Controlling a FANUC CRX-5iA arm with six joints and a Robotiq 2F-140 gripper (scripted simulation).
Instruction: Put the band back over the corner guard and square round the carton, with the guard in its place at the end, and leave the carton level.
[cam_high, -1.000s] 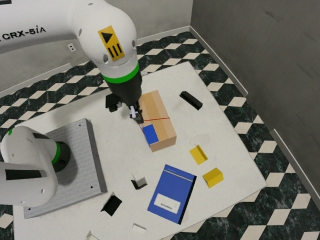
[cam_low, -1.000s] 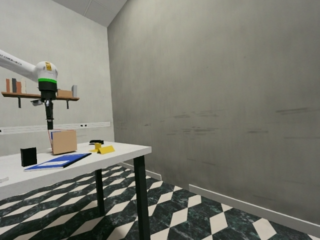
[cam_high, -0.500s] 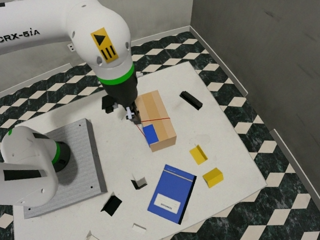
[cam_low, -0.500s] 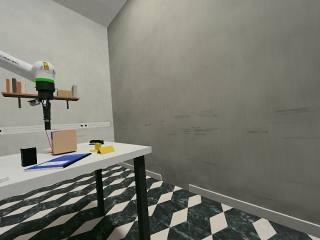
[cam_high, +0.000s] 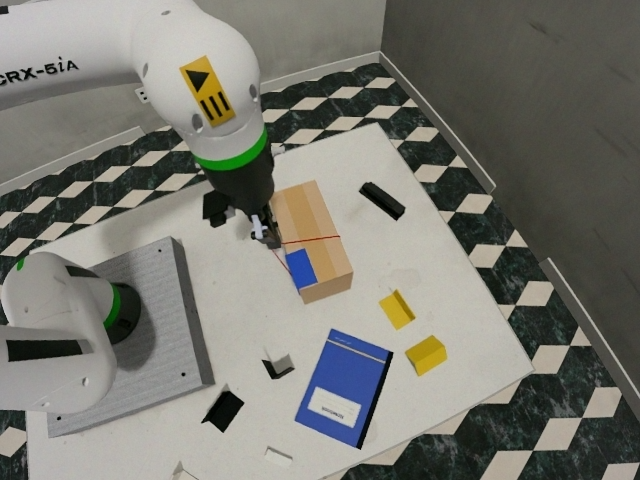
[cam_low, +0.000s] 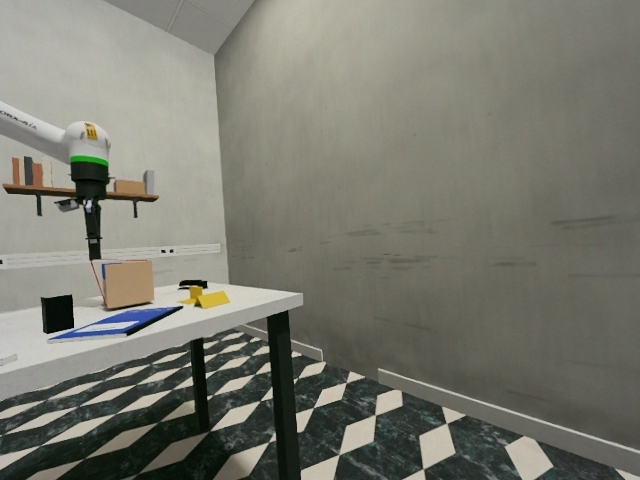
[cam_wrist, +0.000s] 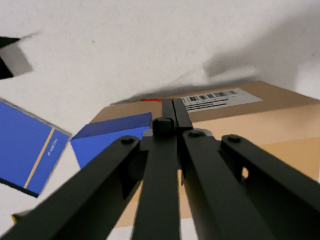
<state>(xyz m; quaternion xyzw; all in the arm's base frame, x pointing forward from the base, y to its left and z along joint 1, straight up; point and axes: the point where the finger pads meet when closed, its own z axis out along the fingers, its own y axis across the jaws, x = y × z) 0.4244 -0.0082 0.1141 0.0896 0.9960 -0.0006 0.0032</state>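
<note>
My gripper is now 6 cm to the left of the blue corner guard, 6 cm above it and 3 cm short of it. From my hand the other things lie so: blue book: 31 cm to the right, 19 cm below, 4 cm ahead; then small white piece: 40 cm to the right, 18 cm below, 15 cm behind; then carton: 11 cm below, 8 cm ahead, 2 cm to the left.
</note>
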